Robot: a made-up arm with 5 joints. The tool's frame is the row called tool. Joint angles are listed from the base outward. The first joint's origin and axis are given. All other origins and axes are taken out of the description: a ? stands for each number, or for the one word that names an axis. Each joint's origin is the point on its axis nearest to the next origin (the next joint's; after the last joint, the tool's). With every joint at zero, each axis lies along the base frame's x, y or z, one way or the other. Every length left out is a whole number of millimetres.
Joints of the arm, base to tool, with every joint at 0 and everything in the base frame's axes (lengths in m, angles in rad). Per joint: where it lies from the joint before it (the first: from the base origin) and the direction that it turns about. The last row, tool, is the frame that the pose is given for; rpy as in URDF.
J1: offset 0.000 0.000 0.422 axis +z
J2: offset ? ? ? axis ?
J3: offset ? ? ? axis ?
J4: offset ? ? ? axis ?
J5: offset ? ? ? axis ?
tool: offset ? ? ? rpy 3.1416 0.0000 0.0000
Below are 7 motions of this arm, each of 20 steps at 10 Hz.
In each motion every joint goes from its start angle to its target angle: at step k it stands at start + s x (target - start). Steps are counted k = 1, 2, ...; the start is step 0. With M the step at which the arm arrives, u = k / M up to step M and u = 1 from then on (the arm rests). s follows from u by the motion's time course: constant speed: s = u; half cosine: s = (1 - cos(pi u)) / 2; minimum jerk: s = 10 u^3 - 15 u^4 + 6 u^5.
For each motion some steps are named. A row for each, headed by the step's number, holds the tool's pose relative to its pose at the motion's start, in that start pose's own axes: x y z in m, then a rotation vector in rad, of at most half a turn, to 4 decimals.
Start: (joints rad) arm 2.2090 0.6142 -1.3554 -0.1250 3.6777
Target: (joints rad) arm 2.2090 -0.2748 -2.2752 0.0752 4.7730
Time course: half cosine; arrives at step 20
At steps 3, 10, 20:
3: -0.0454 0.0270 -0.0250 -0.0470 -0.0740 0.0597
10: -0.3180 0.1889 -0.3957 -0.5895 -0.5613 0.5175
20: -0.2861 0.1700 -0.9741 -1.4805 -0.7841 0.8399

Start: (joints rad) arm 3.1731 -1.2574 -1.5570 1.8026 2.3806
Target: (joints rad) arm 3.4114 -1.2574 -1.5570 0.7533 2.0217
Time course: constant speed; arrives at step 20
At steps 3, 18, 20:
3: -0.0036 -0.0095 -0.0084 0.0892 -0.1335 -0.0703
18: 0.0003 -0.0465 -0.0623 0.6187 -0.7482 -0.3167
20: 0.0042 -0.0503 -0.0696 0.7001 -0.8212 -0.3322

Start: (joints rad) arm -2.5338 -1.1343 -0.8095 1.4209 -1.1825
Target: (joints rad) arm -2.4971 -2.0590 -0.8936 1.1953 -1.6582
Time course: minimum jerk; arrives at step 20
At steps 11, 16, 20:
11: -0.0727 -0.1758 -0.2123 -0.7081 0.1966 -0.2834
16: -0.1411 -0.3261 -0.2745 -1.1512 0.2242 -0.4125
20: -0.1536 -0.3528 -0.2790 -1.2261 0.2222 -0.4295

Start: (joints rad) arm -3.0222 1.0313 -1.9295 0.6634 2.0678
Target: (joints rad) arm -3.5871 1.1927 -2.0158 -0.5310 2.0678
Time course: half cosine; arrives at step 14
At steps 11, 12, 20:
11: 0.3639 -0.1043 -0.0270 1.0247 -0.1565 0.3896
12: 0.3894 -0.1017 -0.0308 1.0978 -0.1514 0.4052
20: 0.4104 -0.0987 -0.0341 1.1588 -0.1458 0.4168

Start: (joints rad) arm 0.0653 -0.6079 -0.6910 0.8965 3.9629
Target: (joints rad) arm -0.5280 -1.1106 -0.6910 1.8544 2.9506
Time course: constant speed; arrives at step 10
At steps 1, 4, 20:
1: -0.0128 -0.0225 -0.0193 0.0475 0.0173 -0.0461
4: -0.0329 -0.0918 -0.0793 0.1643 0.1053 -0.1774
20: 0.0066 -0.2117 -0.1965 0.2340 0.3847 -0.4060

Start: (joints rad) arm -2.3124 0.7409 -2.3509 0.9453 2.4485
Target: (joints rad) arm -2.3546 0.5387 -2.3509 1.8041 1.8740
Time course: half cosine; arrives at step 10
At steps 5, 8, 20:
5: 0.0150 -0.0073 -0.0615 -0.2376 0.2281 -0.2661
8: 0.0321 -0.0068 -0.1180 -0.4805 0.3587 -0.4680
20: 0.0367 -0.0060 -0.1323 -0.5436 0.3816 -0.5130

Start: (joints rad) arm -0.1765 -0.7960 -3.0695 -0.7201 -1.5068
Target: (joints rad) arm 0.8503 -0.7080 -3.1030 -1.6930 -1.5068
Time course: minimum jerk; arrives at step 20
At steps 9, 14, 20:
9: -0.2363 0.0121 -0.0847 -0.3943 -0.3950 -0.0252
14: -0.4093 -0.0005 -0.2639 -0.7728 -0.8030 -0.2241
20: -0.4479 -0.0116 -0.3451 -0.8965 -0.9475 -0.3462

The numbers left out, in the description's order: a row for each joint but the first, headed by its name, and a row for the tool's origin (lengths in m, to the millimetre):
J2: xyz 0.000 0.000 0.000, axis +y
J3: xyz 0.052 0.000 0.278, axis +y
J4: xyz 0.105 0.000 -0.466, axis +y
J5: xyz 0.049 0.000 -0.062, axis -z
tool: xyz 0.000 0.000 0.000

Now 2 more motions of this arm.
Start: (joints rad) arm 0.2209 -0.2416 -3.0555 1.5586 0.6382
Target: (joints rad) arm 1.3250 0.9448 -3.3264 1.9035 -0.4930
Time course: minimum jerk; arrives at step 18
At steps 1, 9, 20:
1: 0.0001 0.0002 0.0013 0.0002 -0.0026 -0.0015
9: -0.1691 -0.0446 0.3473 0.3119 -0.7816 -0.6148
20: -0.5850 -0.2029 0.3432 1.0648 -1.3184 -1.3966

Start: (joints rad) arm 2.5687 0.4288 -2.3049 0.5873 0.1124
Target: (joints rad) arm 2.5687 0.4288 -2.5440 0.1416 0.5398
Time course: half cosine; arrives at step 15
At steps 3, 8, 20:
3: 0.0113 -0.0013 -0.0113 0.0087 0.0648 0.0408
8: 0.0595 -0.0067 -0.0709 0.0866 0.3690 0.2332
20: 0.0958 -0.0108 -0.1362 0.2210 0.6535 0.4105

